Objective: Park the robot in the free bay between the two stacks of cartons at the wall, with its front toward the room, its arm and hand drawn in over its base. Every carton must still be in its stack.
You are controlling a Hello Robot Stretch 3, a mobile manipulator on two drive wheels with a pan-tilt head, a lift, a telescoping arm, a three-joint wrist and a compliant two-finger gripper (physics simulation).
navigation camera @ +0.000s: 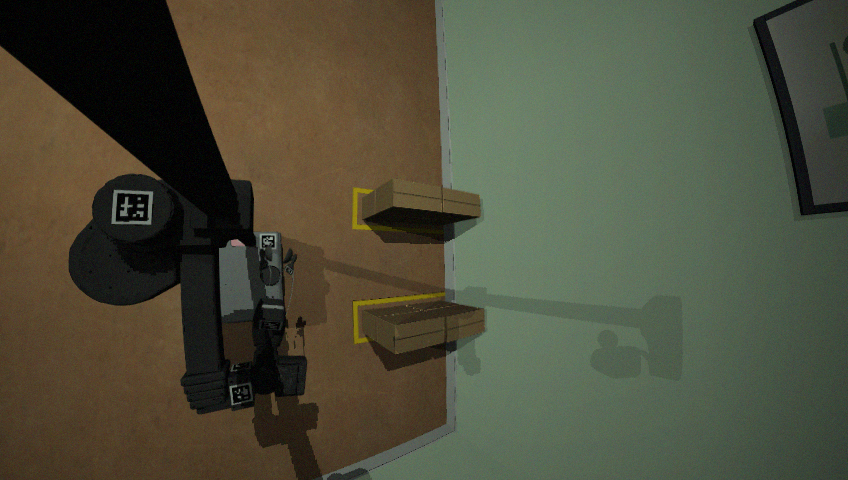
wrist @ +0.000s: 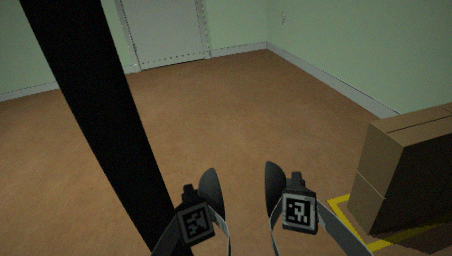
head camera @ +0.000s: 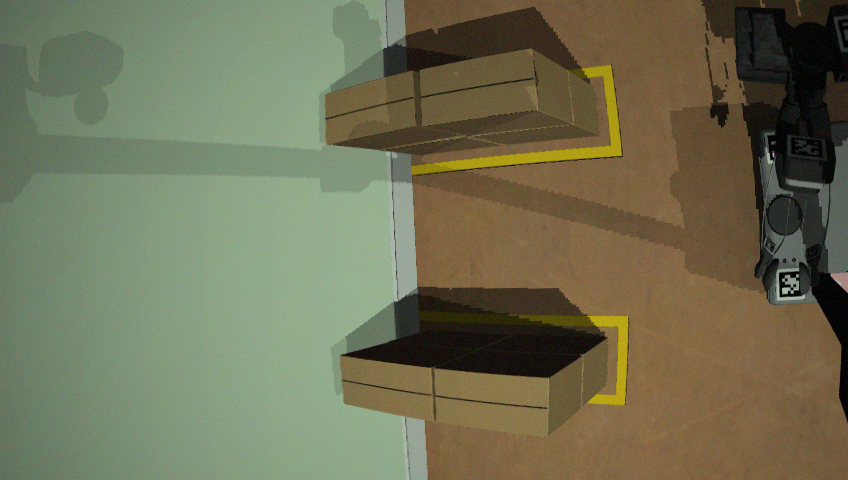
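One carton stack stands upright at the wall, also at the right of the wrist view. The other stack stands across the bay, also upright. The bay floor between them carries the robot's shadow. The robot's base is out in front of the bay, apart from both stacks. The arm is drawn in, and the wrist is folded back. My gripper is open and empty, held over the base's edge.
Yellow floor outlines run round the stacks. The green wall with grey skirting is behind them. A framed picture hangs there. The black mast crosses the wrist view; a door is beyond.
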